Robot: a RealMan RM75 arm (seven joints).
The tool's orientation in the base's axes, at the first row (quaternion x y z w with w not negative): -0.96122 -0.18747 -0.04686 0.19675
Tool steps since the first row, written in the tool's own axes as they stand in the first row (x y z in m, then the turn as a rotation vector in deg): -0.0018 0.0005 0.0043 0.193 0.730 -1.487; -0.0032 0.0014 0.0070 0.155 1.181 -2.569; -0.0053 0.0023 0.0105 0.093 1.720 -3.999; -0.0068 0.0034 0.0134 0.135 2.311 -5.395; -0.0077 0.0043 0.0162 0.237 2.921 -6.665
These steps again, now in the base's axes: -0.0014 0.0007 -0.0044 0.431 -1.145 1.134; -0.0023 0.0005 -0.0075 0.549 -1.970 1.958; -0.0039 0.0004 -0.0113 0.672 -3.017 3.067; -0.0048 0.0001 -0.0146 0.912 -4.059 4.142; -0.0052 0.0001 -0.0177 1.217 -5.047 5.105
